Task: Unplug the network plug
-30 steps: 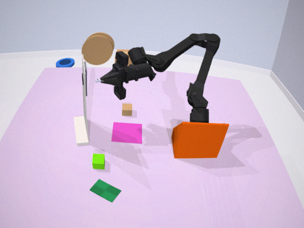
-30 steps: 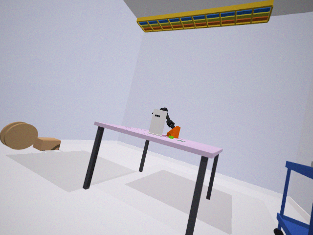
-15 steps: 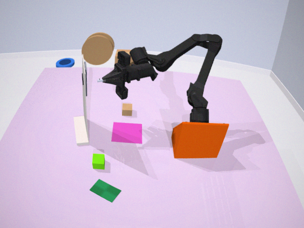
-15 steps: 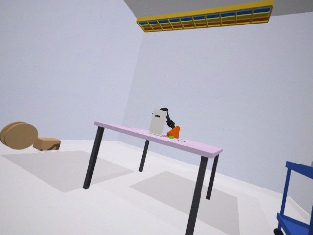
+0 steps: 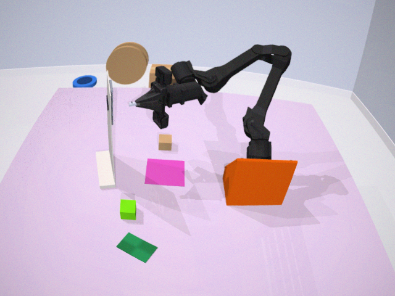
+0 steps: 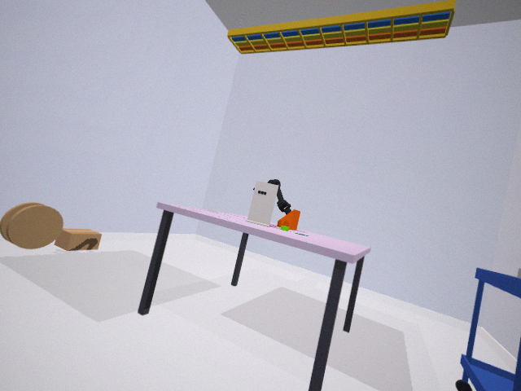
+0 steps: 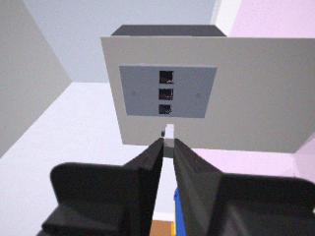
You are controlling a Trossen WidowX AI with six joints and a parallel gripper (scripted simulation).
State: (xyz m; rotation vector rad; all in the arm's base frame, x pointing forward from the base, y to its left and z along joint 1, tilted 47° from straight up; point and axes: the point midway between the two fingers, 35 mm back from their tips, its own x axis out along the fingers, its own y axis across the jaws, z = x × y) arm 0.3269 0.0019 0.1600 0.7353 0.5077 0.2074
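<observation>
Right now the magenta square is 10 cm behind my gripper tip, 2 cm to the left of it and 23 cm below it. From my gripper tip the other things lie so: flat dark green tile (3 cm behind, 33 cm to the left, 23 cm below); upright panel (9 cm ahead, 2 cm to the left, 9 cm below); pale grey network plug (right at my gripper tip).
</observation>
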